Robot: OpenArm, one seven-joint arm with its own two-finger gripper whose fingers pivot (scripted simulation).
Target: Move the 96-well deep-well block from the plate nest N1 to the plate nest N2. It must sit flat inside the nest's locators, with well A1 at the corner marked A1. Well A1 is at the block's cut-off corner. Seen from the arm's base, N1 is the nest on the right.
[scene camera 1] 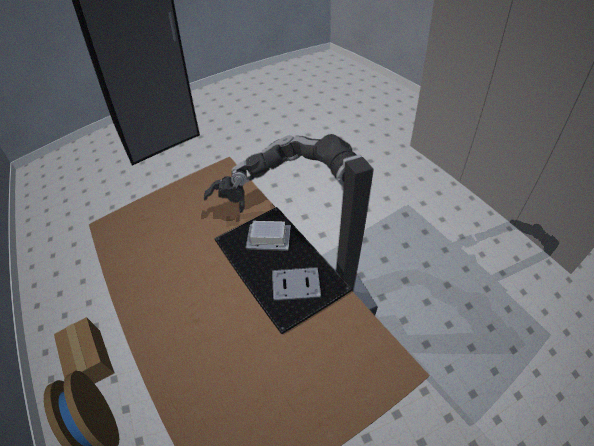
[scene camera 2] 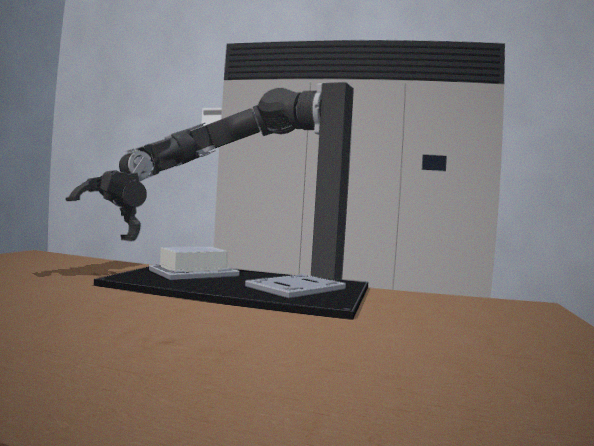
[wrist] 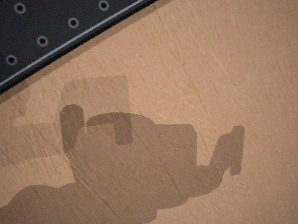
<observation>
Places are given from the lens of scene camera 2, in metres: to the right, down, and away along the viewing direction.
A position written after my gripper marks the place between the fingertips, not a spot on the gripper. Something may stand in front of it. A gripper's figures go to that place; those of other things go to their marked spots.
my gripper (scene camera 2: 99,221): -0.42, 0.00, 0.93
white deep-well block (scene camera 2: 190,259): -0.22, 0.08, 0.94
dark mounting column (scene camera 2: 335,128): 0.09, -0.22, 1.05
The marked spots on the dark mounting column and the white deep-well block are 0.45 m apart.
</observation>
